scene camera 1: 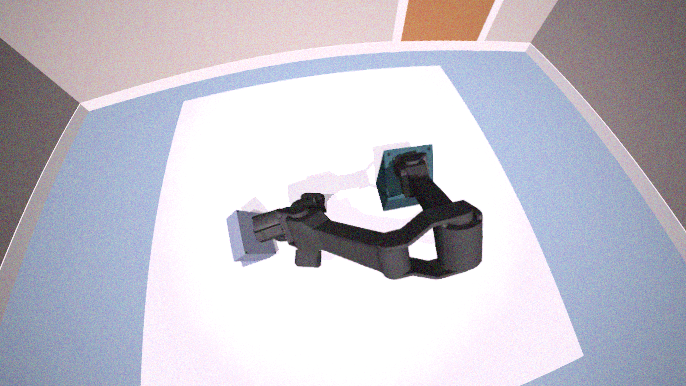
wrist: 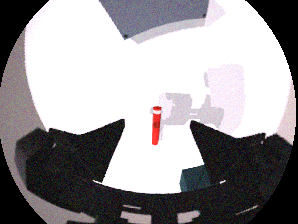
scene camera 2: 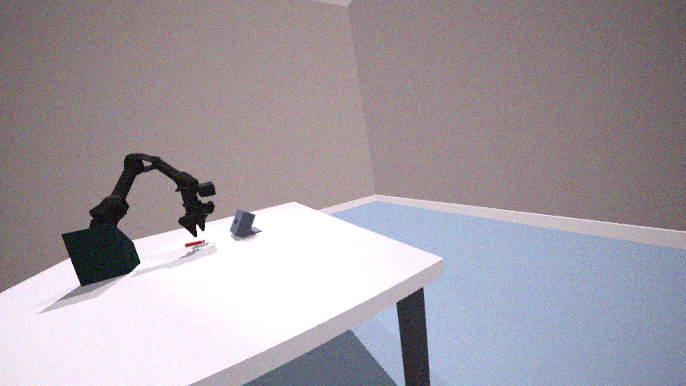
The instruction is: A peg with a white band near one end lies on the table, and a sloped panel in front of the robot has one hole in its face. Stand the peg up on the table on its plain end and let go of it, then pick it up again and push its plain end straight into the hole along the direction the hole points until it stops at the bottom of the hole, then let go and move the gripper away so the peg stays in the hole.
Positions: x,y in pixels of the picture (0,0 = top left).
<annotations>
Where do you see a grey sloped panel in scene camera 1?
240,227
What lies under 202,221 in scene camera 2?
My gripper.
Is my gripper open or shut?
Open.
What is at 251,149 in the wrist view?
My gripper.
</annotations>
